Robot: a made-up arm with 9 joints. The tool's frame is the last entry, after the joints. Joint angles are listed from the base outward.
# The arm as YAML. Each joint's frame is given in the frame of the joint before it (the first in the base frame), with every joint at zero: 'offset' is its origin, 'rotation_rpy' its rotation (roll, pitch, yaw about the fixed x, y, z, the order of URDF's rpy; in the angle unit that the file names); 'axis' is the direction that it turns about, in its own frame. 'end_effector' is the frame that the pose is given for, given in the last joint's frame.
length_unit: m
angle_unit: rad
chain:
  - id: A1
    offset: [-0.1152, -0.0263, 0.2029]
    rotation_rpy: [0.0, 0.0, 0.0]
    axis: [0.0, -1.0, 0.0]
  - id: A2
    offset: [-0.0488, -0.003, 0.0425]
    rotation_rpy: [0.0, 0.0, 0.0]
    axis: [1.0, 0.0, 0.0]
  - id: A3
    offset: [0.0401, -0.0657, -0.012]
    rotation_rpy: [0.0, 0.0, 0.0]
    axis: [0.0, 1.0, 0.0]
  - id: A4
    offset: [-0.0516, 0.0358, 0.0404]
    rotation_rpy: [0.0, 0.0, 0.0]
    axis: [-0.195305, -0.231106, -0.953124]
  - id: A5
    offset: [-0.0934, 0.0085, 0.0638]
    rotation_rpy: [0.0, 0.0, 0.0]
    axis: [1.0, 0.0, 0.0]
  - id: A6
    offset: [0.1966, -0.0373, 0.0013]
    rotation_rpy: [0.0, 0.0, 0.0]
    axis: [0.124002, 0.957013, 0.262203]
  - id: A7
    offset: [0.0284, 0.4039, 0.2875]
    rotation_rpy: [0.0, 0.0, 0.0]
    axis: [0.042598, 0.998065, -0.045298]
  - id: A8
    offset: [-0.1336, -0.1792, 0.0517]
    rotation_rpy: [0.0, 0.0, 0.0]
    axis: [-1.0, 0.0, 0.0]
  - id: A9
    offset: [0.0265, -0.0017, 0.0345]
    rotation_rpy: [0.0, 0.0, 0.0]
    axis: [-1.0, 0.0, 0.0]
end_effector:
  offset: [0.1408, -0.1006, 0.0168]
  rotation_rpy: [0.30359, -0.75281, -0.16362]
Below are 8 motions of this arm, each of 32 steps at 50 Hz.
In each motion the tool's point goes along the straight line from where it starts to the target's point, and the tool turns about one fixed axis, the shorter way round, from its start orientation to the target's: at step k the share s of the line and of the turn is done. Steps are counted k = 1, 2, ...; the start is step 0. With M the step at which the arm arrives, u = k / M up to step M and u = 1 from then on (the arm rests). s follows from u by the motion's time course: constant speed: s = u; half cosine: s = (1 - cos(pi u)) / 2; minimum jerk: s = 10 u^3 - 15 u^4 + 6 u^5.
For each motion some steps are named. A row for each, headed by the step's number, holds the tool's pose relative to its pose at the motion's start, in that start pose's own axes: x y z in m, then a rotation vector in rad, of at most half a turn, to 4 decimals.
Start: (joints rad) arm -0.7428 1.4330 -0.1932 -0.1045 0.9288 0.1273 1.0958 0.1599 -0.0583
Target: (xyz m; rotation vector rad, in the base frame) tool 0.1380 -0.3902 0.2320 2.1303 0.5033 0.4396
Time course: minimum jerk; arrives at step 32
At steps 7, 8, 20, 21, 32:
7: 0.0089 0.0111 -0.0150 -0.0327 0.0401 0.0075
8: 0.0125 0.0157 -0.0212 -0.0462 0.0566 0.0106
20: 0.0876 0.1098 -0.1486 -0.3233 0.3965 0.0740
21: 0.0936 0.1173 -0.1587 -0.3454 0.4236 0.0791
32: 0.1209 0.1515 -0.2050 -0.4461 0.5470 0.1021

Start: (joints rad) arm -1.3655 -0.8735 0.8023 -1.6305 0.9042 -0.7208 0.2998 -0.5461 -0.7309
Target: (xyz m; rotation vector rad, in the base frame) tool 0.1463 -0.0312 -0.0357 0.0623 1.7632 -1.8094
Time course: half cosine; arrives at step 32
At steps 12, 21, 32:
12: -0.0228 0.0022 0.0326 -0.1462 0.0302 0.1280
21: -0.0543 0.0052 0.0777 -0.3486 0.0721 0.3052
32: -0.0738 0.0071 0.1056 -0.4738 0.0980 0.4148

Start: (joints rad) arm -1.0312 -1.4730 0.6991 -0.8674 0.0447 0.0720 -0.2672 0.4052 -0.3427
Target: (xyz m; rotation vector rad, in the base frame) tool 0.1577 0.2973 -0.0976 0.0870 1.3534 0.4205
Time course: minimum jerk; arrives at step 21
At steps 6, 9, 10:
6: -0.0043 -0.0069 0.0164 0.0577 -0.0005 0.0302
9: -0.0108 -0.0176 0.0416 0.1468 -0.0014 0.0767
10: -0.0134 -0.0218 0.0515 0.1817 -0.0017 0.0949

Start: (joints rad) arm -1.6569 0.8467 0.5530 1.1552 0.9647 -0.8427 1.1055 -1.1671 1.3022
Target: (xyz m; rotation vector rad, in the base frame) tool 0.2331 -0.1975 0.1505 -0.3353 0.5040 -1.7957
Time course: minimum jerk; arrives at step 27
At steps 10, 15, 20, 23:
10: -0.0357 0.0145 -0.0152 0.1298 -0.0402 0.0449
15: -0.0805 0.0327 -0.0342 0.2927 -0.0907 0.1013
20: -0.1183 0.0480 -0.0502 0.4300 -0.1332 0.1489
23: -0.1300 0.0528 -0.0552 0.4726 -0.1464 0.1636

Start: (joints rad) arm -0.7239 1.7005 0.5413 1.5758 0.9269 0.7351 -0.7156 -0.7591 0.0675
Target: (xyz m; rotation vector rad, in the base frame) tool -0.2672 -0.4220 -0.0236 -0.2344 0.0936 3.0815
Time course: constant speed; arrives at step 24
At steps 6, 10, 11, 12, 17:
6: 0.0034 -0.0091 0.0006 -0.0321 -0.0846 -0.0942
10: 0.0056 -0.0152 0.0011 -0.0535 -0.1410 -0.1570
11: 0.0061 -0.0167 0.0012 -0.0588 -0.1551 -0.1727
12: 0.0067 -0.0182 0.0013 -0.0642 -0.1692 -0.1884
17: 0.0095 -0.0258 0.0018 -0.0909 -0.2398 -0.2670

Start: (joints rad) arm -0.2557 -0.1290 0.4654 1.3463 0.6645 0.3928 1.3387 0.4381 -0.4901
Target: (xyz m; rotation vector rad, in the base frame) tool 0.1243 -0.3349 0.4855 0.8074 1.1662 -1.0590
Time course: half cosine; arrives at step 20
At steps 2, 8, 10, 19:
2: 0.0049 -0.0011 0.0001 -0.0025 0.0153 0.0006
8: 0.0697 -0.0151 0.0012 -0.0348 0.2155 0.0091
10: 0.1009 -0.0219 0.0017 -0.0503 0.3119 0.0131
19: 0.2006 -0.0435 0.0033 -0.1000 0.6199 0.0261

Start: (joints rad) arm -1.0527 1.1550 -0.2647 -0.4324 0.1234 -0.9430 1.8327 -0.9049 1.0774
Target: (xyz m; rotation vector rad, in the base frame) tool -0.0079 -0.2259 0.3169 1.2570 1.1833 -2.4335
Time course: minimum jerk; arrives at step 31
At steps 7, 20, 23, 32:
7: 0.0073 -0.0021 -0.0054 0.0742 -0.0265 -0.1056
20: 0.0696 -0.0203 -0.0514 0.7057 -0.2521 -1.0036
23: 0.0816 -0.0238 -0.0603 0.8273 -0.2956 -1.1766
32: 0.0919 -0.0269 -0.0679 0.9319 -0.3329 -1.3253

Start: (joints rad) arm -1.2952 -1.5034 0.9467 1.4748 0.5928 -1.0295 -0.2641 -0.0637 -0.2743
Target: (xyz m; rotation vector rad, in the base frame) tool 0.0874 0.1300 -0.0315 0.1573 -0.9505 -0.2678
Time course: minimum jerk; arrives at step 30
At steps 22, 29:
22: -0.2106 -0.0801 -0.1808 -0.2656 0.4226 -1.8284
29: -0.2397 -0.0912 -0.2058 -0.3024 0.4811 -2.0814

